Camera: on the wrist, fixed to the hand. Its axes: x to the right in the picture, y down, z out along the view.
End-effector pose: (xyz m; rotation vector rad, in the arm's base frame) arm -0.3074 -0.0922 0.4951 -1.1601 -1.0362 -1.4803
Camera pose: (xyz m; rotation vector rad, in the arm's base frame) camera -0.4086 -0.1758 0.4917 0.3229 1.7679 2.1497
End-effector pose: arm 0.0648 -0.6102 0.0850 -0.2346 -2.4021 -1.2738
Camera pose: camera 0.0454 -0.7400 0.0800 -1.3617 1.7345 1.4225
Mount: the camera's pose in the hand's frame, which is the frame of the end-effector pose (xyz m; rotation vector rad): 0.0208 -0.0840 -0.0988 -0.1748 -0.1741 -1.5848
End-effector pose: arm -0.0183 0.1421 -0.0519 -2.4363 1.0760 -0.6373
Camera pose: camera -0.0116 0.1615 0.0778 2.7617 1.0561 0.6127
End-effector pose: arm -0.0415 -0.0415 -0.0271 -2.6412 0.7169 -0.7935
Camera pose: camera -0.0519 0.0045 0.0955 2.4385 1.3467 0.5868
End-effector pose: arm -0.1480 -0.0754 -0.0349 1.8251 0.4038 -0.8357
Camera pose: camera -0.1503 0.0460 -0.0849 0.9622 1.8143 -1.8523
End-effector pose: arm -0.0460 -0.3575 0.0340 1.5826 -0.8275 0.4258
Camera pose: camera 0.0461 -0.2673 0.0087 1.6304 0.4104 -0.8997
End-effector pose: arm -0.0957 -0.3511 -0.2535 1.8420 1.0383 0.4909
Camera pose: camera -0.1903 -0.2642 -0.2806 0.4729 1.8283 -0.5135
